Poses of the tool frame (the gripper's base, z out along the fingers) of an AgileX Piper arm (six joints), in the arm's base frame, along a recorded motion.
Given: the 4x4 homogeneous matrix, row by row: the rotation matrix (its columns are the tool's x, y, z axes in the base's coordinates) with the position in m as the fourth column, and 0 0 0 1 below. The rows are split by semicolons.
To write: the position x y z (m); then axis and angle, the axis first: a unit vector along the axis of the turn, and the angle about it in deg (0 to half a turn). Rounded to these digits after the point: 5 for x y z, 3 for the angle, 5 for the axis. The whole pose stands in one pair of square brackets.
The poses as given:
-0.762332, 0.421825, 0.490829, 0.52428; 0.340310, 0.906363, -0.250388, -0.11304; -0.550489, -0.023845, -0.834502, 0.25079; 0, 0, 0, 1
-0.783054, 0.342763, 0.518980, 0.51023; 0.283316, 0.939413, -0.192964, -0.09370; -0.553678, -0.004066, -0.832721, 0.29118; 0, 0, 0, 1
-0.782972, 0.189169, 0.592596, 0.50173; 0.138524, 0.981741, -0.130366, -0.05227; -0.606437, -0.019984, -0.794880, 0.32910; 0, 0, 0, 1
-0.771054, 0.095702, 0.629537, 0.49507; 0.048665, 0.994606, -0.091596, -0.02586; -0.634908, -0.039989, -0.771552, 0.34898; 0, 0, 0, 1
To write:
[0.52428, -0.11304, 0.25079, 0.21196, 0.97430, -0.07627, 147.697]
[0.51023, -0.09370, 0.29118, 0.17318, 0.98338, -0.05450, 146.949]
[0.50173, -0.05227, 0.32910, 0.09159, 0.99491, -0.04202, 142.945]
[0.49507, -0.02586, 0.34898, 0.04075, 0.99848, -0.03714, 140.714]

